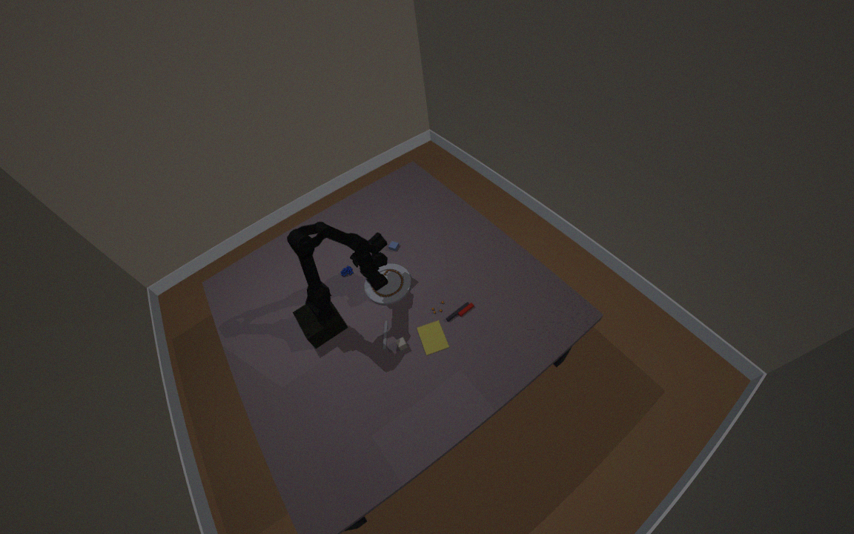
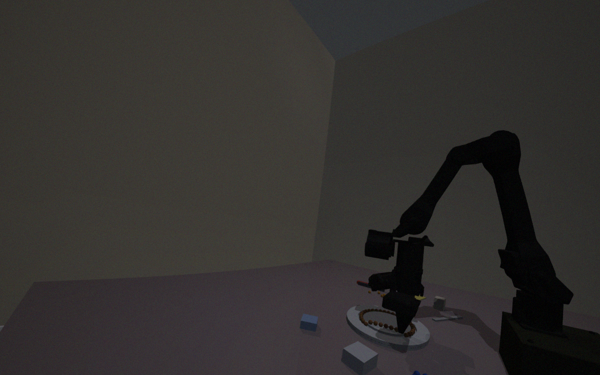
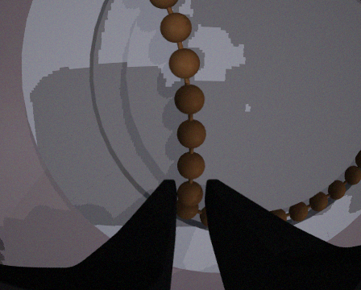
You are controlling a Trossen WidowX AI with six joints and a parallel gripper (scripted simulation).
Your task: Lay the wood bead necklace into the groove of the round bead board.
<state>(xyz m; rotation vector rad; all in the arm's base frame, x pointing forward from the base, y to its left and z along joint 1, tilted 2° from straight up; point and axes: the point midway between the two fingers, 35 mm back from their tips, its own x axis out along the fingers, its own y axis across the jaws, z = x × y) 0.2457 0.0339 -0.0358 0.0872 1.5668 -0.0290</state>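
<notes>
The round bead board lies 40 mm ahead of my gripper tip, 40 mm to the right of it and 10 mm below it. From my gripper tip the other things lie so: grey block 50 mm ahead, 150 mm to the left; blue block 180 mm ahead, 100 mm to the left, 10 mm below; thin stick 110 mm behind, 220 mm to the right, 10 mm below.
</notes>
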